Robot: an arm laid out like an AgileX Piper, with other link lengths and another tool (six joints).
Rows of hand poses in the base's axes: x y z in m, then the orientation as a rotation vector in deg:
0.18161, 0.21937, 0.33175, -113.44, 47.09, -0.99
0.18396, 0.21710, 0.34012, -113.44, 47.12, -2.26
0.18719, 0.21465, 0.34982, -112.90, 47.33, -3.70
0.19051, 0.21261, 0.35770, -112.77, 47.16, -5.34
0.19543, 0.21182, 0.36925, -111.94, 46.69, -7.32
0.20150, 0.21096, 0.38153, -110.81, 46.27, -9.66
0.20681, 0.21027, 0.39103, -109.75, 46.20, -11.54
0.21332, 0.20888, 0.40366, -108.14, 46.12, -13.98
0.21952, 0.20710, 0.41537, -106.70, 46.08, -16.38
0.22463, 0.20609, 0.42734, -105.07, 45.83, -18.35
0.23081, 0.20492, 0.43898, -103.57, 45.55, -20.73
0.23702, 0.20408, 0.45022, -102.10, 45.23, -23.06
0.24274, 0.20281, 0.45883, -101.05, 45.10, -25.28
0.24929, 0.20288, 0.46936, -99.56, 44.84, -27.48
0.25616, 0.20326, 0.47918, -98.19, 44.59, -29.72
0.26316, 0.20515, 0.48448, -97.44, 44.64, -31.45
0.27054, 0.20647, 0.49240, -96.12, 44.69, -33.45
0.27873, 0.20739, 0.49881, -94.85, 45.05, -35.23
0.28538, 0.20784, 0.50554, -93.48, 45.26, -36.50
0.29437, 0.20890, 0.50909, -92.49, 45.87, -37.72
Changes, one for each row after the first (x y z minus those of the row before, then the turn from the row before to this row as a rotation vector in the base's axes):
0.00235, -0.00227, 0.00837, -0.37, -0.83, -0.52
0.00323, -0.00245, 0.00970, 0.03, -0.97, -0.85
0.00332, -0.00204, 0.00788, -0.34, -1.19, -0.57
0.00492, -0.00079, 0.01155, 0.23, -1.72, -0.68
0.00607, -0.00086, 0.01228, 0.36, -2.01, -0.94
0.00531, -0.00069, 0.00950, 0.36, -1.52, -0.98
0.00651, -0.00139, 0.01263, 0.65, -2.03, -1.34
0.00620, -0.00178, 0.01171, 0.47, -1.94, -1.33
0.00511, -0.00101, 0.01197, 0.79, -1.84, -1.05
0.00618, -0.00117, 0.01164, 0.50, -2.06, -1.21
0.00621, -0.00084, 0.01124, 0.46, -2.04, -1.17
0.00572, -0.00127, 0.00861, 0.09, -1.73, -1.18
0.00655, 0.00007, 0.01053, 0.47, -1.94, -1.17
0.00687, 0.00038, 0.00982, 0.32, -1.91, -1.19
0.00700, 0.00189, 0.00530, -0.04, -1.22, -1.04
0.00738, 0.00132, 0.00792, 0.33, -1.58, -1.28
0.00819, 0.00092, 0.00641, 0.36, -1.26, -1.37
0.00665, 0.00045, 0.00673, 0.64, -1.11, -1.02
0.00899, 0.00106, 0.00355, 0.35, -0.69, -1.21

